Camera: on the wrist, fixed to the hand. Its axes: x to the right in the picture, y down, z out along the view.
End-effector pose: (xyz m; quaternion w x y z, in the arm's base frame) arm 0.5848 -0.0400 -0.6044 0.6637 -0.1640 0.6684 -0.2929
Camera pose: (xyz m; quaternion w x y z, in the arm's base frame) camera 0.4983 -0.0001 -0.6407 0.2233 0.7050 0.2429 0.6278
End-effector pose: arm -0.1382 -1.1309 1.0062 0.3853 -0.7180 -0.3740 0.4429
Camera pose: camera -0.0406 -1.1591 0.9980 0.3825 0.4252 -0.7596 -0.3098
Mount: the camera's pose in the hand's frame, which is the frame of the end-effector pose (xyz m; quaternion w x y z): 0.0101 0.0383 -0.0939 0.0110 0.0138 0.1155 0.9931
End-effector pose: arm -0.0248 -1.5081 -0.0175 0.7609 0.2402 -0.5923 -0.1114
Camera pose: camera 0.0632 -1.4578 -0.0071 0.1841 -0.5623 -0.1587 0.7904
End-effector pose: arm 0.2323 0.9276 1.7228 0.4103 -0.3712 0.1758 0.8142
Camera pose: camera 0.2410 0.8545 1.6523 0.8193 -0.0821 -0.4292 -0.3712
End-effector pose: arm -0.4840 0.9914 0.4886 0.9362 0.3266 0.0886 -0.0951
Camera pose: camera -0.4749 1.0786 0.4367 0.0900 0.1155 -0.2166 0.9652
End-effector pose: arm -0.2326 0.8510 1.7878 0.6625 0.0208 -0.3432 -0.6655
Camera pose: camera -0.1553 0.8060 1.7390 0.7076 -0.2546 0.0429 0.6578
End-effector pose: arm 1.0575 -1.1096 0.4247 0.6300 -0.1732 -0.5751 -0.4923
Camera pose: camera 1.1394 -1.1701 0.4209 0.5647 -0.5075 0.2317 0.6082
